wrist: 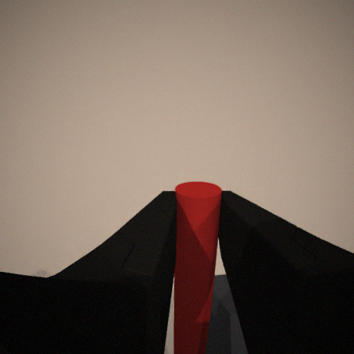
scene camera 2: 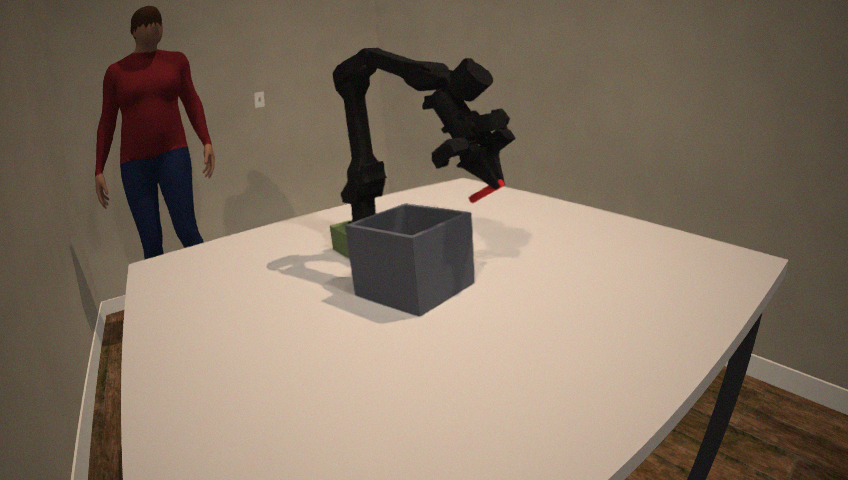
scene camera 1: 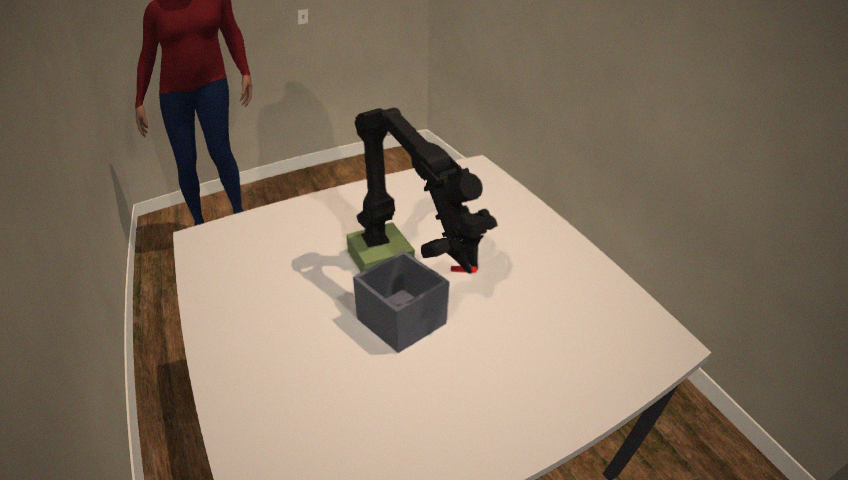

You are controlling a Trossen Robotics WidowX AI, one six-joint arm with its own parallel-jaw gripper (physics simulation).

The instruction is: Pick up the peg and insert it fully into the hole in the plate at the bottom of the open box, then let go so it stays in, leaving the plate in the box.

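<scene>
The red peg is held near one end between the fingertips. Its free end points back toward the arm's side and tilts downward in the scene camera 2 view. My gripper is shut on the peg, in the air beyond the right side of the box. The dark grey open box stands upright on the table. Part of the lighter plate shows at its bottom in the scene camera 1 view; the hole cannot be made out.
The arm's green base stands close behind the box. The box's walls rise high around the plate. The pale table bears the box and the base. A person stands behind the table at the left.
</scene>
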